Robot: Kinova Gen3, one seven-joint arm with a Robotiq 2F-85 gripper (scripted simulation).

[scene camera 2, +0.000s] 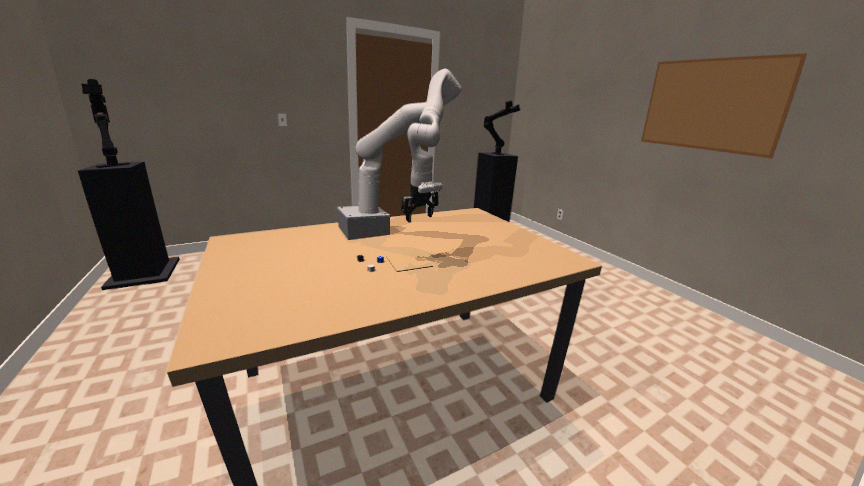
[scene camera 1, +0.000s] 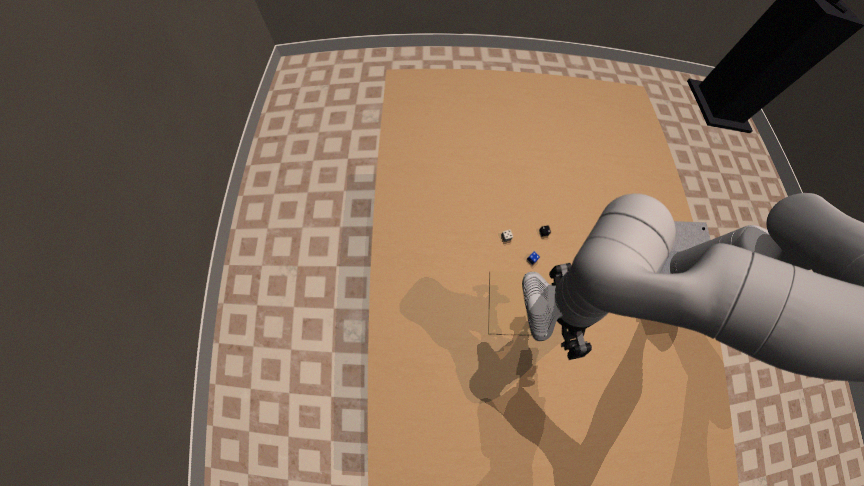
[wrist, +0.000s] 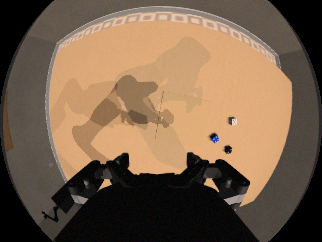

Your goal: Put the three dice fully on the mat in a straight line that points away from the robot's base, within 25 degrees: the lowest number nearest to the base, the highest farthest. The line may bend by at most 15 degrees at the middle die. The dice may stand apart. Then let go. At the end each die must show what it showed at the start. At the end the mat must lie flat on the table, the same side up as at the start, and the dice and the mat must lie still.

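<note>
Mat (scene camera 1: 507,312) visible. Likewise the gripper (scene camera 1: 561,318). Wrist view as well: gripper (wrist: 157,159).
</note>
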